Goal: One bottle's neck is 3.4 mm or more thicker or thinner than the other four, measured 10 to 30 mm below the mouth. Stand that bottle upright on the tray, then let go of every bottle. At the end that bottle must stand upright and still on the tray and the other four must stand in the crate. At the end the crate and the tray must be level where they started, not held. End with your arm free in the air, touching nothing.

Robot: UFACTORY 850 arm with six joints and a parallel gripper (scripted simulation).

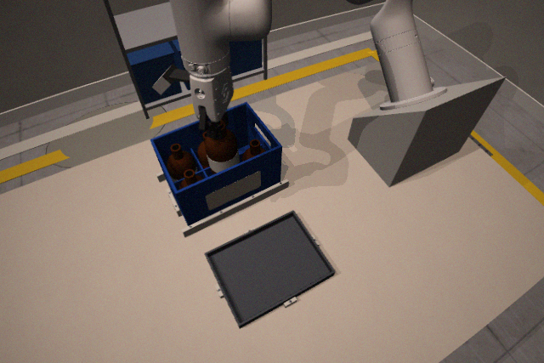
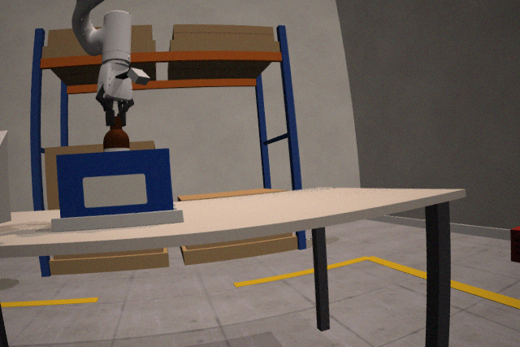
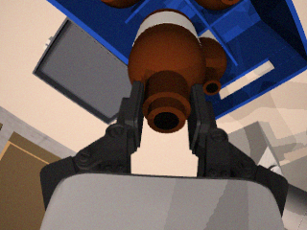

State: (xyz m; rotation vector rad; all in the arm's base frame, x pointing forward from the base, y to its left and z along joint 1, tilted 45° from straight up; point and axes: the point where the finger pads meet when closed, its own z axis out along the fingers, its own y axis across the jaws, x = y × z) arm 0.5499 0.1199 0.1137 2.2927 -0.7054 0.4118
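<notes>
The brown bottle lies 7 cm below my hand. Also, from my hand: dark grey tray (3 cm behind, 23 cm to the left, 27 cm below); then crate (1 cm ahead, 4 cm to the right, 19 cm below).
</notes>
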